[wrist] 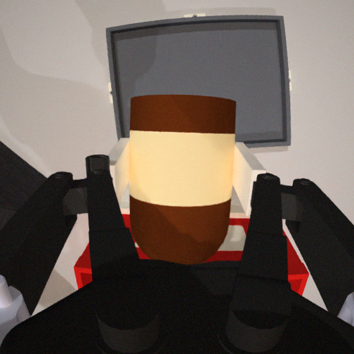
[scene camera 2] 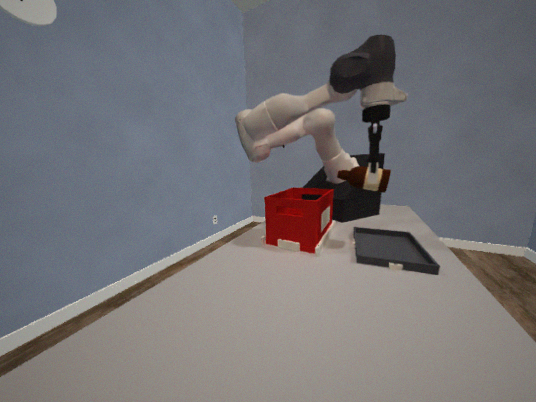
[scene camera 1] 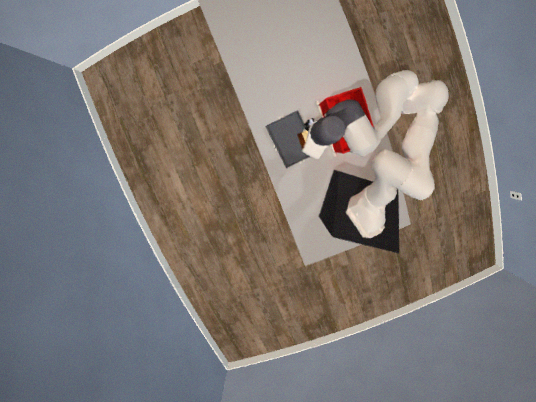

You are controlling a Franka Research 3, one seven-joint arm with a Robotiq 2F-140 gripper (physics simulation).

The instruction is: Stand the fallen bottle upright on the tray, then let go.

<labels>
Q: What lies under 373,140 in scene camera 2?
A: The gripper.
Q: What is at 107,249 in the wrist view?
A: The gripper.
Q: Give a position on a brown bottle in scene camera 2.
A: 357,177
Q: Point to a brown bottle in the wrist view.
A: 181,147
</labels>
